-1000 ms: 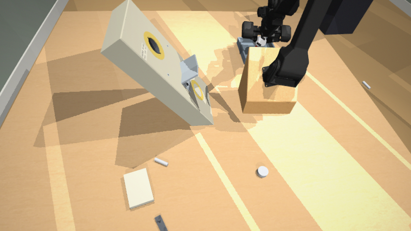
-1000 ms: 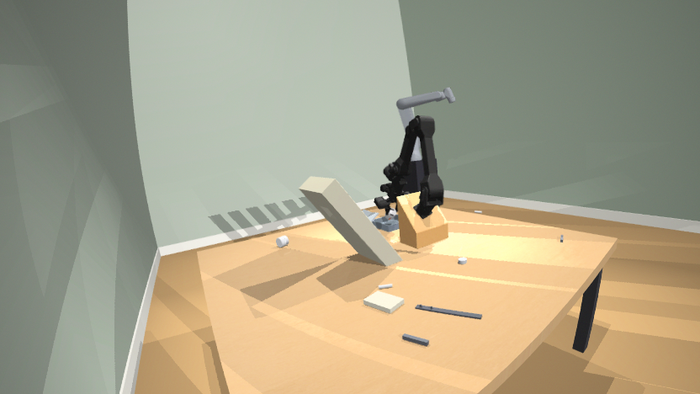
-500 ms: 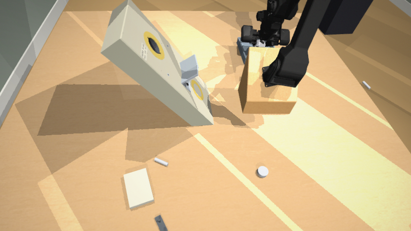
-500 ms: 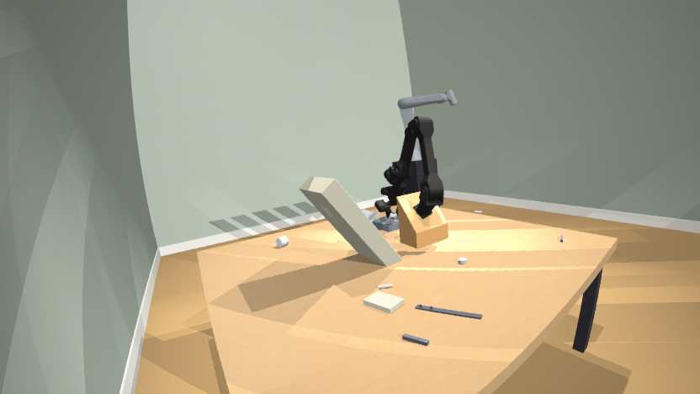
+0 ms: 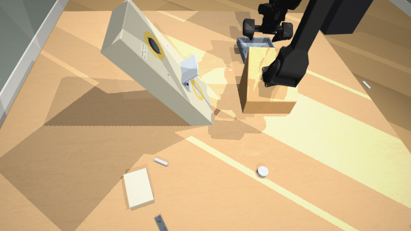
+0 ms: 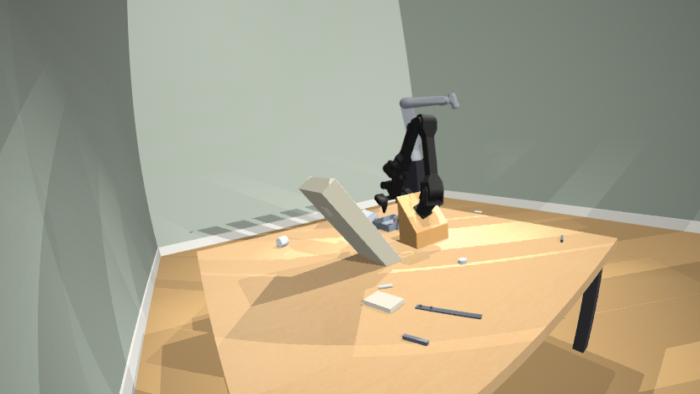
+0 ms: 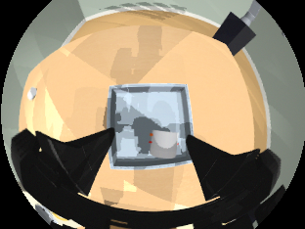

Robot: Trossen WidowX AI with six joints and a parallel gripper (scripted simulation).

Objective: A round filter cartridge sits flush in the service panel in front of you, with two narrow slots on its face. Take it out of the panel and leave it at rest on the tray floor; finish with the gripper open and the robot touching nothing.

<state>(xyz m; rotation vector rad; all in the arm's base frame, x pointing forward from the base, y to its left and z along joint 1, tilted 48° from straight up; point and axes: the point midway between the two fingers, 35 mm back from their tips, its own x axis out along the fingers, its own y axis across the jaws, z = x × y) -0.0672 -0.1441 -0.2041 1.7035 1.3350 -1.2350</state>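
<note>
The round grey filter cartridge is 5 cm below my gripper tip, 2 cm to the left of it and 2 cm behind it. Also, from my gripper tip: grey bracket (35 cm ahead, 24 cm to the left, 7 cm above); then cream service panel (40 cm ahead, 23 cm to the left, 8 cm above); then blue-grey tray (6 cm below, 1 cm to the right).
</note>
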